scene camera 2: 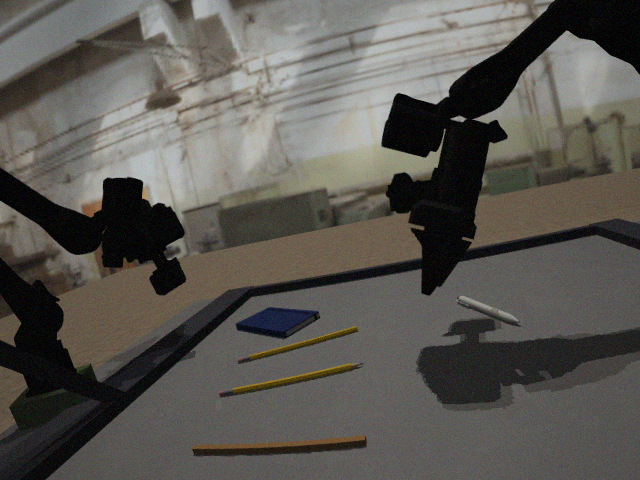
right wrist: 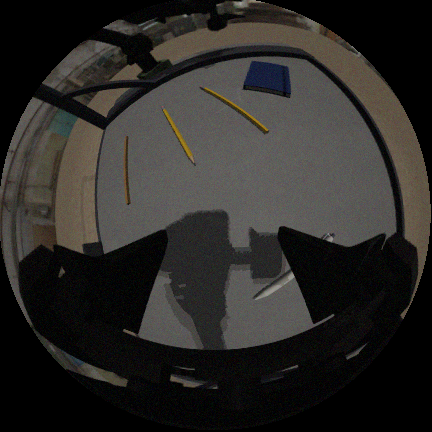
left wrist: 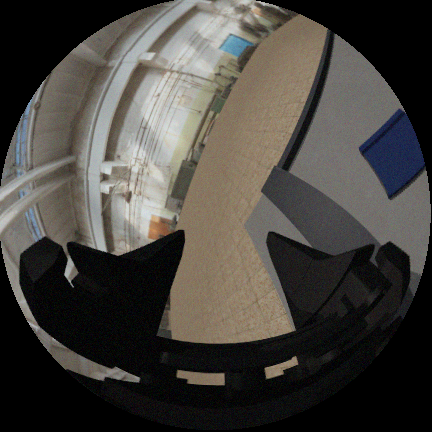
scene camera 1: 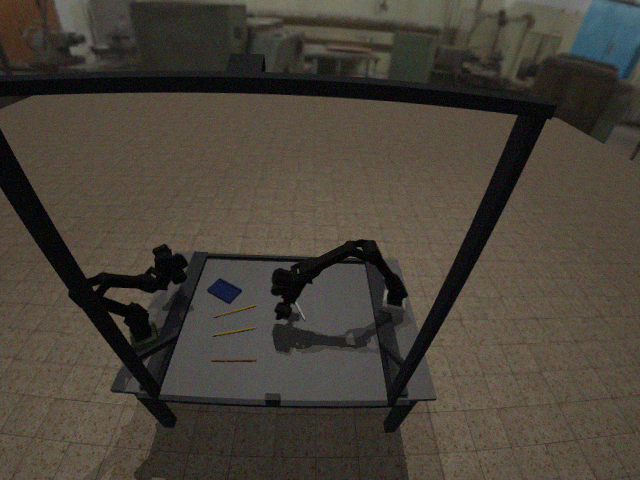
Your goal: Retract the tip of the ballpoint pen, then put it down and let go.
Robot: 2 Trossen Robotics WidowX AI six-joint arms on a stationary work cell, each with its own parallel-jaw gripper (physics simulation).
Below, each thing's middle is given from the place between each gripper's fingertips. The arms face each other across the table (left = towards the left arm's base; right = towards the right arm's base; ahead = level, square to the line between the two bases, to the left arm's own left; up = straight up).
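Labels:
From the blue notebook [scene camera 2: 280, 322], my right gripper is 240 mm to the right, 220 mm short of it and 70 mm above it.
As for my left gripper, it's 170 mm above the notebook, 90 mm past it and 200 mm to the left of it.

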